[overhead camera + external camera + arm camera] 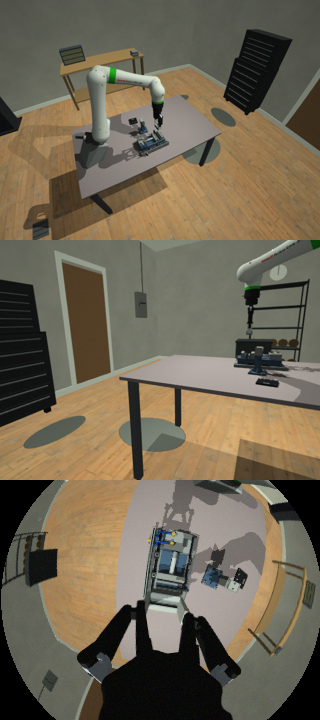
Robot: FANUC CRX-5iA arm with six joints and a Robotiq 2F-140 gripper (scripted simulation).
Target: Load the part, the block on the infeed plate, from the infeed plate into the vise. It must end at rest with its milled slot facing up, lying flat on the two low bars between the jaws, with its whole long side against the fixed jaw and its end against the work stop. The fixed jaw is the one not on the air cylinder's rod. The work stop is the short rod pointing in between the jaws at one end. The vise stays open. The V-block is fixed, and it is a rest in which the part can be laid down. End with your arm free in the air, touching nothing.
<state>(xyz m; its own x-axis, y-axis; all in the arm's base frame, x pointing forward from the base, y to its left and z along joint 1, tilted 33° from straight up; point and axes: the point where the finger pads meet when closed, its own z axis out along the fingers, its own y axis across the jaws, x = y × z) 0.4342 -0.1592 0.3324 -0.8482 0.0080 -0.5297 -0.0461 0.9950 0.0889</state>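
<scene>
My gripper is now 20 mm above the part. Also, from my hand: air cylinder 160 mm behind, 10 mm to the left, 180 mm below; then vise 70 mm behind, 20 mm to the left, 220 mm below; then black infeed plate 130 mm behind, 410 mm to the left, 260 mm below.
</scene>
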